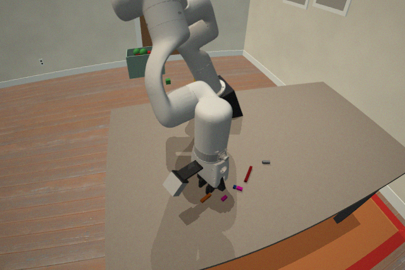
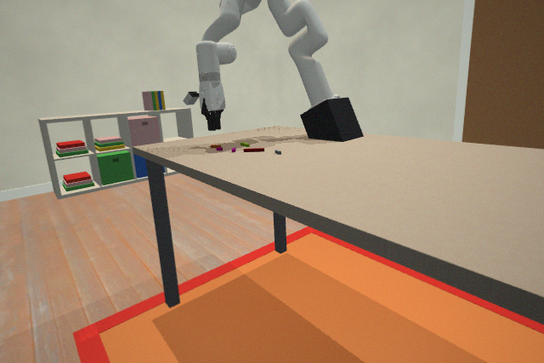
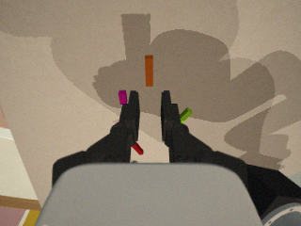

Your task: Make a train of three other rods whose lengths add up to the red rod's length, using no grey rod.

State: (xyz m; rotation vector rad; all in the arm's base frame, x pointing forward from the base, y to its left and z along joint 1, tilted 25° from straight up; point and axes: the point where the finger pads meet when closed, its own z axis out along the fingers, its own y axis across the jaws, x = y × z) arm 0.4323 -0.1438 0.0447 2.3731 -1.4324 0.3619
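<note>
My gripper is now 8 cm above the orange rod. Also, from my hand: blue rod 1 cm behind, 11 cm to the left, 8 cm below; then red rod 5 cm behind, 17 cm to the left, 8 cm below; then lime rod 9 cm behind, 6 cm to the left, 8 cm below.
</note>
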